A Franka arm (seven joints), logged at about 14 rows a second.
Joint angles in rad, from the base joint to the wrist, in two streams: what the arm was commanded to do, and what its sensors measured. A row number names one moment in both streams.
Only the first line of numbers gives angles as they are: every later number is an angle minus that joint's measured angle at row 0.
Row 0, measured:
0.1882, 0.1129, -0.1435, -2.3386, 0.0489, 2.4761, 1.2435
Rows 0 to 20, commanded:
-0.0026, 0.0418, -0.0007, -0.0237, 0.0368, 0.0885, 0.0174
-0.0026, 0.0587, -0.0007, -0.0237, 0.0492, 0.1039, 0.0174
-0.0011, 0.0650, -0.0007, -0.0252, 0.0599, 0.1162, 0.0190
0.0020, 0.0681, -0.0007, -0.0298, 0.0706, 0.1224, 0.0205
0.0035, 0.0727, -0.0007, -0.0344, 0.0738, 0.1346, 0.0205
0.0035, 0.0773, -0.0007, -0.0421, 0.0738, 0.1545, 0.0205
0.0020, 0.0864, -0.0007, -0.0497, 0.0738, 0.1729, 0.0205
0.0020, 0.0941, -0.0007, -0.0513, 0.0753, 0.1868, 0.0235
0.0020, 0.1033, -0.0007, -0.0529, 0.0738, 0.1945, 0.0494
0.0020, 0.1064, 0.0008, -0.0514, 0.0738, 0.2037, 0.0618
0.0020, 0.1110, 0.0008, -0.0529, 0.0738, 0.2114, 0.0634
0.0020, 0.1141, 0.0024, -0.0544, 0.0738, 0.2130, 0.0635
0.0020, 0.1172, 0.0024, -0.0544, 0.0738, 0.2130, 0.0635
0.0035, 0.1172, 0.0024, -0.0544, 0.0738, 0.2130, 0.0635
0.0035, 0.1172, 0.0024, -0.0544, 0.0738, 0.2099, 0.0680
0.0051, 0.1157, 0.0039, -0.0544, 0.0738, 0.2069, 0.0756
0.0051, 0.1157, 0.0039, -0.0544, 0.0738, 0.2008, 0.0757
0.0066, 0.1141, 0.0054, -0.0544, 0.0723, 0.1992, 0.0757
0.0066, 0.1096, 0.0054, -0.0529, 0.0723, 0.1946, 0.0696
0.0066, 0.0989, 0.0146, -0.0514, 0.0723, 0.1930, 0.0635
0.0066, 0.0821, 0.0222, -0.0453, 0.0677, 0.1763, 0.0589
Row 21, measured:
0.0006, 0.1235, 0.0079, -0.0408, 0.0602, 0.1893, 0.0565
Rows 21 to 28, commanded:
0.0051, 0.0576, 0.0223, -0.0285, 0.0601, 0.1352, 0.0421
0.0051, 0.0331, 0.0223, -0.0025, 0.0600, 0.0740, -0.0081
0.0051, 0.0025, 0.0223, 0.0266, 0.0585, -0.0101, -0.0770
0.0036, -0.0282, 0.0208, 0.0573, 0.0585, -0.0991, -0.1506
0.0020, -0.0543, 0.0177, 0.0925, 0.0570, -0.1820, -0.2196
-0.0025, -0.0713, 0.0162, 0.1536, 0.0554, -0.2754, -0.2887
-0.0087, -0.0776, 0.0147, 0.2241, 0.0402, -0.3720, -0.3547
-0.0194, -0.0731, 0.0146, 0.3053, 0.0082, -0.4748, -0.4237
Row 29, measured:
0.0012, -0.0578, 0.0168, 0.1742, 0.0423, -0.3034, -0.2923
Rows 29 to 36, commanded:
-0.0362, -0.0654, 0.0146, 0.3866, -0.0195, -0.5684, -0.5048
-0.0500, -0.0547, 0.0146, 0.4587, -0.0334, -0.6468, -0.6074
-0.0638, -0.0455, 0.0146, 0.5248, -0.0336, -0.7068, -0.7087
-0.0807, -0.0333, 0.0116, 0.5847, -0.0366, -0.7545, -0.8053
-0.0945, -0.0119, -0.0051, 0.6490, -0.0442, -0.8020, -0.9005
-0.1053, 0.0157, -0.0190, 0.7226, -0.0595, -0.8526, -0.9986
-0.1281, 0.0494, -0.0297, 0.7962, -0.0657, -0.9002, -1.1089
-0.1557, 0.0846, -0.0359, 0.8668, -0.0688, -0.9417, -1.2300
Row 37, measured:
-0.1052, -0.0247, -0.0290, 0.6777, -0.0563, -0.8391, -1.0222
